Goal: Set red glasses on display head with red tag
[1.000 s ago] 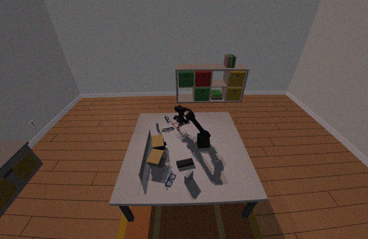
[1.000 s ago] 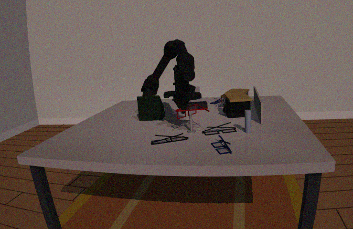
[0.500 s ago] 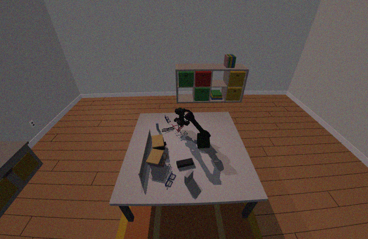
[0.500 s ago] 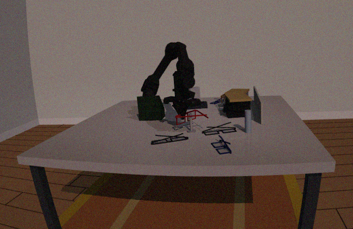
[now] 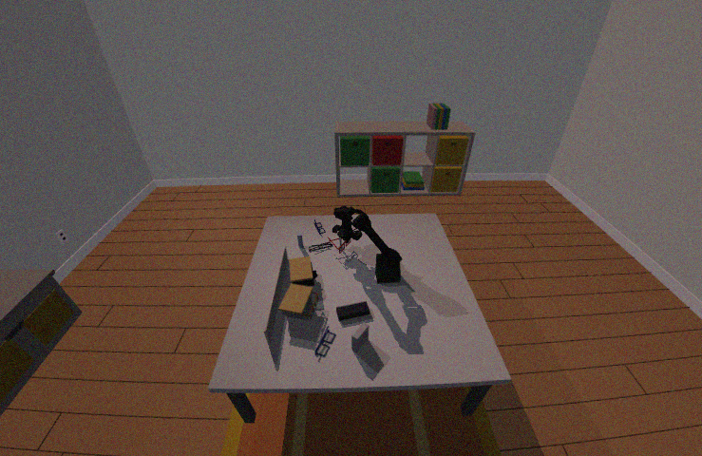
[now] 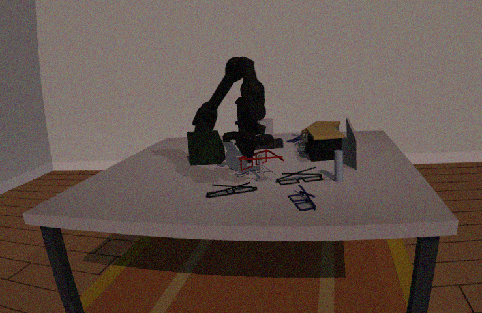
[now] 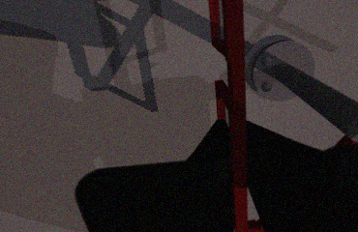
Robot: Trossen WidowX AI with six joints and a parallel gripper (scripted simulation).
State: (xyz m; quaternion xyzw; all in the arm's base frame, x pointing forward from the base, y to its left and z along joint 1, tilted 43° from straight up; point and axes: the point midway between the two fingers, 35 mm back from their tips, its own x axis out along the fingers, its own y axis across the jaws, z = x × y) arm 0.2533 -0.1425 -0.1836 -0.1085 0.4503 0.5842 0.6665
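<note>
The thin post lies 4 cm ahead of my gripper tip, 3 cm below it and 1 cm to the right of it. Round my gripper tip: black case 51 cm to the left, 4 cm below, 4 cm behind.
</note>
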